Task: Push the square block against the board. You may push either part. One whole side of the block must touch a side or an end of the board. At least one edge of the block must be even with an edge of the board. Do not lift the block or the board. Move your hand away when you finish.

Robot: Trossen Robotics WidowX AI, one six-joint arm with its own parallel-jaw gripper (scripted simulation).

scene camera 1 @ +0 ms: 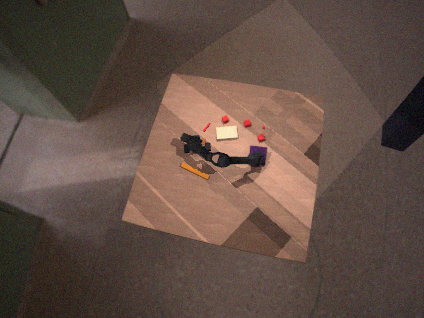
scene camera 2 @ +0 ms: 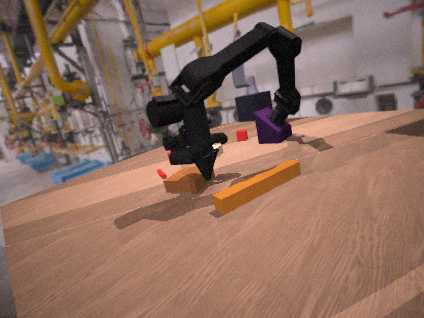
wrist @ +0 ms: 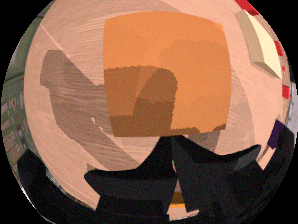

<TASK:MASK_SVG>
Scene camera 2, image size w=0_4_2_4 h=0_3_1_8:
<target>my gripper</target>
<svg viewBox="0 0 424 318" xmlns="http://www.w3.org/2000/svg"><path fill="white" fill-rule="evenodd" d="M183 120L184 125L181 125L181 128L178 129L179 134L172 137L168 135L162 138L164 149L171 151L169 155L170 164L186 165L195 163L204 179L209 181L219 149L214 149L212 145L214 143L227 143L227 135L223 132L210 134L209 124L212 122L211 119L207 119L207 116Z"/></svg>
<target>square block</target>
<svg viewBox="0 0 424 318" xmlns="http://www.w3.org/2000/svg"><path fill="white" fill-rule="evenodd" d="M163 183L166 192L198 192L215 177L214 169L209 181L204 179L198 167L184 167L165 179Z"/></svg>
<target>orange board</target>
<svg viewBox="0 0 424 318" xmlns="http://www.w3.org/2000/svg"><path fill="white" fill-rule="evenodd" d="M300 161L287 160L212 195L215 210L225 215L301 174Z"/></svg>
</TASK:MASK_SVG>
